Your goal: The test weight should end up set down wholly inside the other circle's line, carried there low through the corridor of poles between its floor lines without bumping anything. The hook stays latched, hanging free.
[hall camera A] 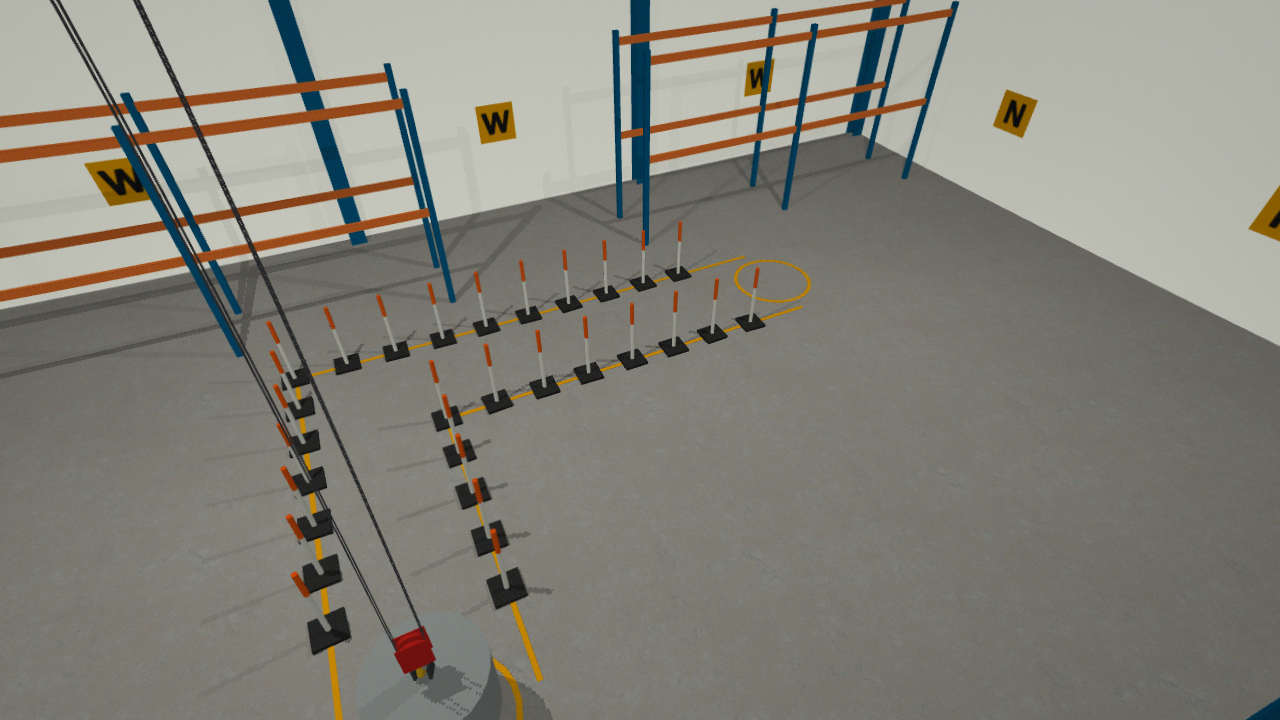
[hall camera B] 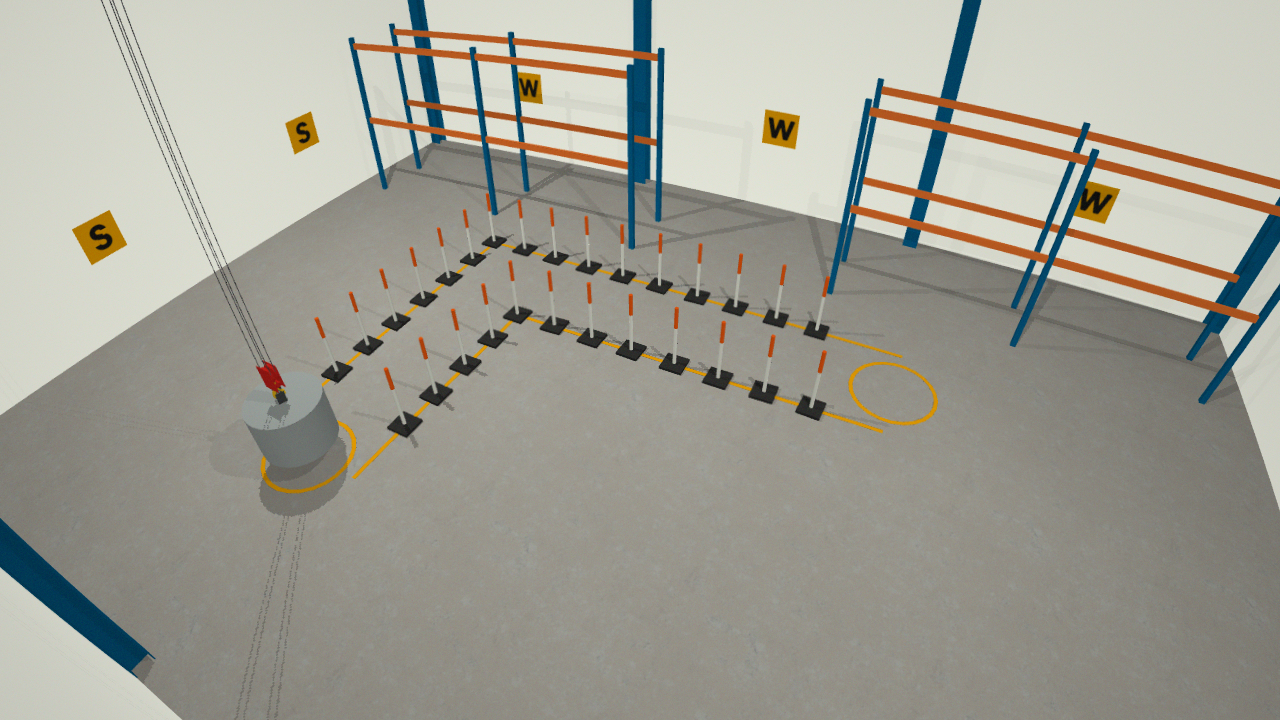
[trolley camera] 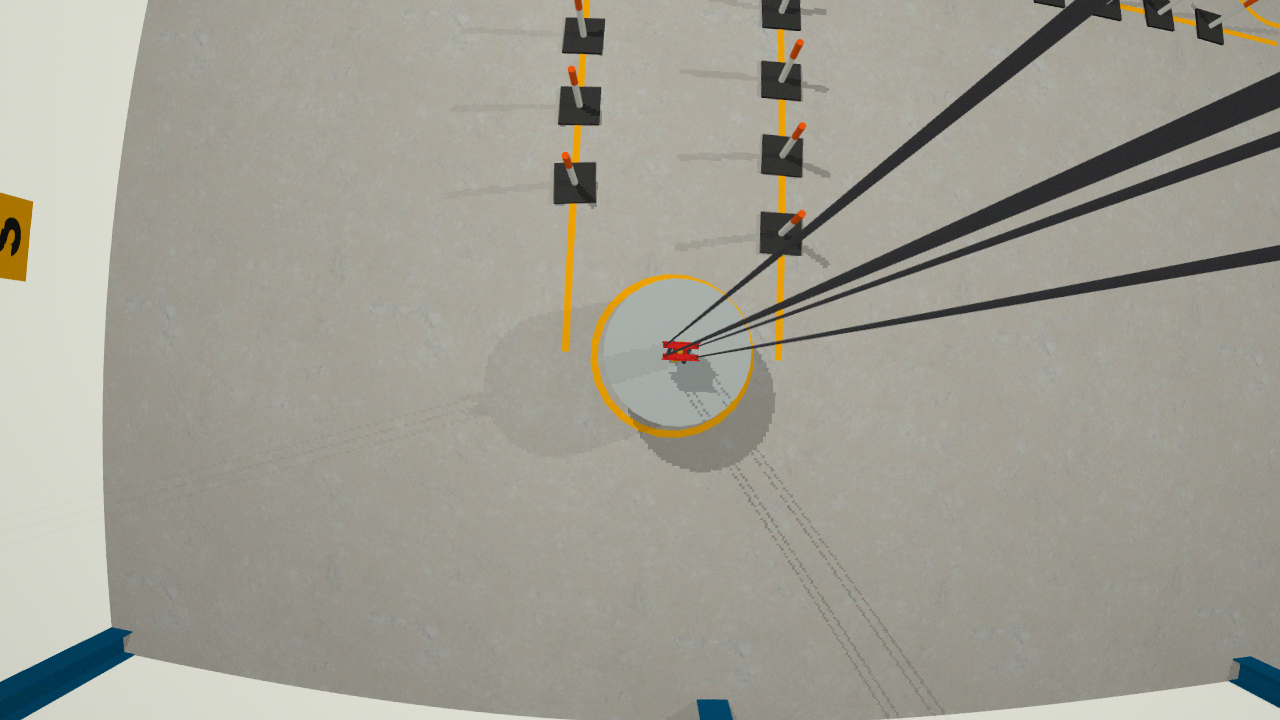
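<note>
The test weight [hall camera A: 465,640] [hall camera B: 299,438] [trolley camera: 644,322], a grey cylinder, hangs upright and low on the hook [hall camera A: 420,671] [hall camera B: 280,394] [trolley camera: 680,351] under a red block. Its shadow lies apart from its base. It is over the near yellow circle [hall camera B: 354,443] [trolley camera: 594,353], inside its outline in the trolley view. The far circle [hall camera A: 810,282] [hall camera B: 936,398] is beyond the corridor's other end. Orange-tipped white poles on black bases [hall camera A: 506,586] [hall camera B: 404,423] [trolley camera: 780,234] stand upright along yellow floor lines [hall camera A: 526,640] [hall camera B: 371,458] [trolley camera: 569,277].
The corridor runs straight away from the weight, then bends sharply towards the far circle. Blue-and-orange racks [hall camera A: 646,205] [hall camera B: 631,205] stand along the W wall, one beside the corridor's bend. A blue column [hall camera B: 71,591] stands behind the near circle.
</note>
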